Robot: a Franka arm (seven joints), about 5 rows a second.
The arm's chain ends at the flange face. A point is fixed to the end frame.
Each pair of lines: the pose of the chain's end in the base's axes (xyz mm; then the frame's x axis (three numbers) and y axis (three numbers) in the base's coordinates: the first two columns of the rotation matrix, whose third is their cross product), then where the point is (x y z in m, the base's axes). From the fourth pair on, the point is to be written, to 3 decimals.
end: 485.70 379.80 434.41 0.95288 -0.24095 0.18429 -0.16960 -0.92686 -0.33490
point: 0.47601 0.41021 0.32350
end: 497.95 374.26 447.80 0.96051 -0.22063 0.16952 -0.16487 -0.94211 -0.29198
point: 0.48505 0.39991 0.33602
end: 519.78 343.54 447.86 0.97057 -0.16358 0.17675 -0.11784 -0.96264 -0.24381
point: 0.50547 0.36287 0.33499
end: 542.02 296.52 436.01 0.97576 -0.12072 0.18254 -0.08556 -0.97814 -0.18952
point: 0.527 0.309 0.322
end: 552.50 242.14 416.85 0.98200 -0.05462 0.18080 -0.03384 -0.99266 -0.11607
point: 0.536 0.245 0.303
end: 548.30 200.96 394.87 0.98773 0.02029 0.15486 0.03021 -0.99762 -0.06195
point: 0.529 0.197 0.281
